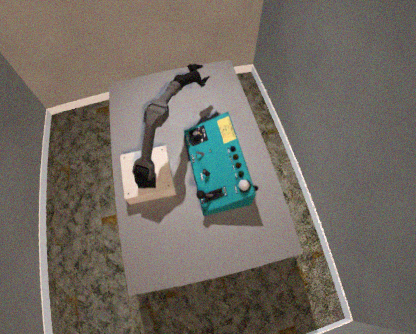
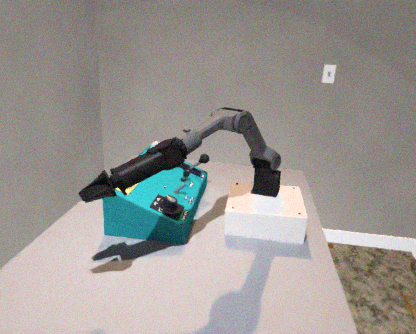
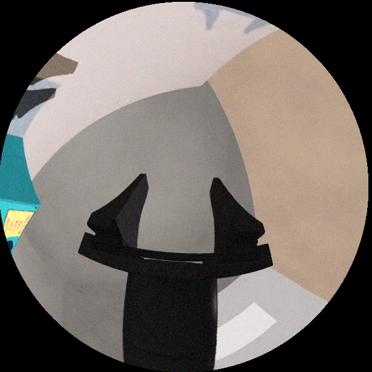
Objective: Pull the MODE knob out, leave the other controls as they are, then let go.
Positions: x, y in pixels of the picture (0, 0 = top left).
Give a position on a teal control box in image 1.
At 228, 178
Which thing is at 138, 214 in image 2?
A teal control box.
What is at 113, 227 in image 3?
The gripper.
